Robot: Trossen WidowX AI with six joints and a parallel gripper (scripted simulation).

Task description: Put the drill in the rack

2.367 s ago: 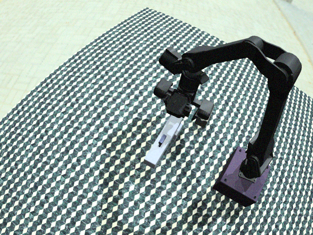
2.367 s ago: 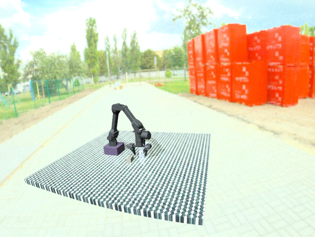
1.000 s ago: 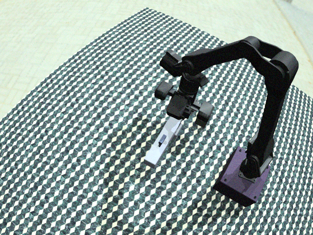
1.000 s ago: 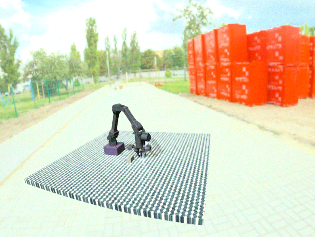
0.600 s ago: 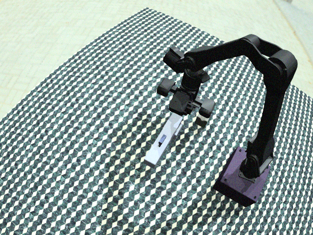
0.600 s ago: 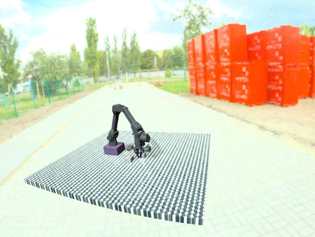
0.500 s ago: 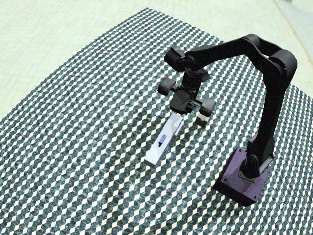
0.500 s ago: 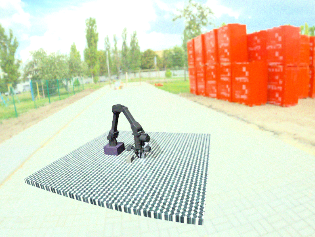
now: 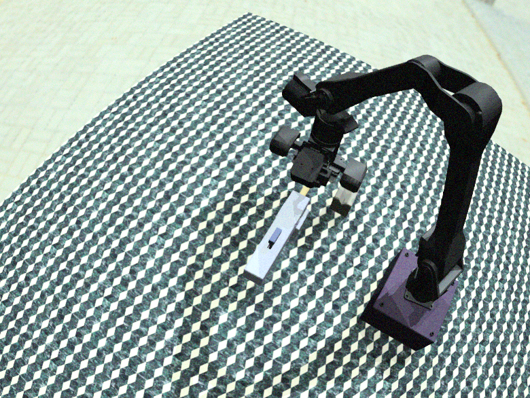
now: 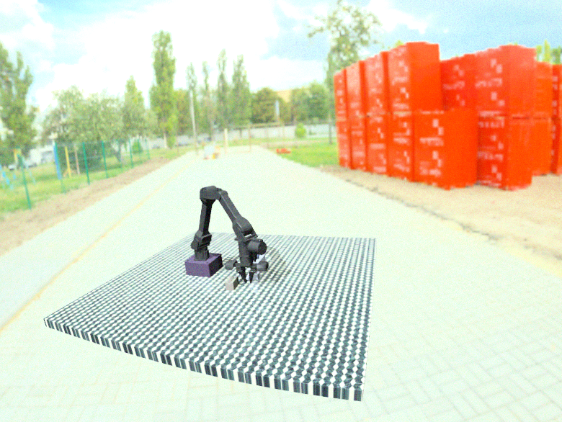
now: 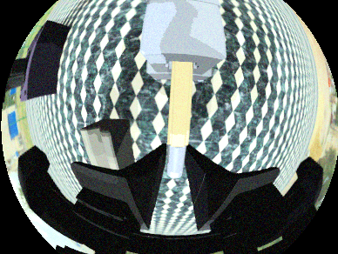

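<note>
Now: gripper tip 5 cm to the right of the cream drill and 3 cm below it. From my gripper tip the other things lie so: grey rack (8 cm behind, 1 cm to the right); key (1 cm ahead, 18 cm to the left, 3 cm above); housing (1 cm ahead, 15 cm to the left, 2 cm above).
</note>
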